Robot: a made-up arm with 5 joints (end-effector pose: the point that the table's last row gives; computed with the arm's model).
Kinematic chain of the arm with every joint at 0, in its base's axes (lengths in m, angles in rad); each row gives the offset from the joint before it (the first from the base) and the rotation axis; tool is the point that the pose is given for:
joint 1: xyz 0 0 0.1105 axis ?
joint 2: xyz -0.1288 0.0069 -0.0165 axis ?
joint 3: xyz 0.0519 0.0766 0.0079 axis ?
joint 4: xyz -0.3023 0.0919 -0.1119 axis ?
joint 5: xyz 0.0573 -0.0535 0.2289 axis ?
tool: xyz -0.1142 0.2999 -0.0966
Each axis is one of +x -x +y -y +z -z.
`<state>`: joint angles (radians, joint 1 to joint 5).
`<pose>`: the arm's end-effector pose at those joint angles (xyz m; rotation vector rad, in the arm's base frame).
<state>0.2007 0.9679 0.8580 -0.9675 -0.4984</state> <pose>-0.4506 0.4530 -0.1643 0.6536 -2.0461 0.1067</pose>
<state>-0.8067 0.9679 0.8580 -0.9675 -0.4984</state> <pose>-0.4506 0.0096 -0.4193 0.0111 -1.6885 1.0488</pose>
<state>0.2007 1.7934 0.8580 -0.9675 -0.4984</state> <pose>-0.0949 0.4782 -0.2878 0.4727 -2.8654 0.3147</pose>
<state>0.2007 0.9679 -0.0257 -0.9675 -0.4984</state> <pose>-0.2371 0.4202 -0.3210 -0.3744 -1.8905 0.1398</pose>
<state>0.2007 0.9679 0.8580 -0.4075 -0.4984</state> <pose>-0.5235 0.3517 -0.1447 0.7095 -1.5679 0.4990</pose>
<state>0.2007 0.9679 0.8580 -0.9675 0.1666</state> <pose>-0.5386 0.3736 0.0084 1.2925 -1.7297 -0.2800</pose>
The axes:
joint 1: +x
joint 2: -y
joint 3: +x
joint 4: +y
joint 5: -z

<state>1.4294 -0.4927 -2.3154 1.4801 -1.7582</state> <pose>-0.2387 -0.0342 0.3741 0.2818 1.6732 1.1157</pose>
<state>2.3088 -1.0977 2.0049 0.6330 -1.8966</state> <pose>-0.4442 -0.1765 0.0255 -1.5289 0.7633 0.7477</pose>
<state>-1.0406 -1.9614 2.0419 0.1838 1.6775</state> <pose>-0.0535 -0.1304 -0.0502 -0.4767 -0.8092 2.4110</pose>
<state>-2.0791 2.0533 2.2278 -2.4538 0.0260</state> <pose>-0.3702 -0.4510 0.2824 1.5861 -0.7321 0.4521</pose>
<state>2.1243 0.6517 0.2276 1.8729 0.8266</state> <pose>-0.1217 0.0284 0.6899 1.3998 1.0854 0.8422</pose>
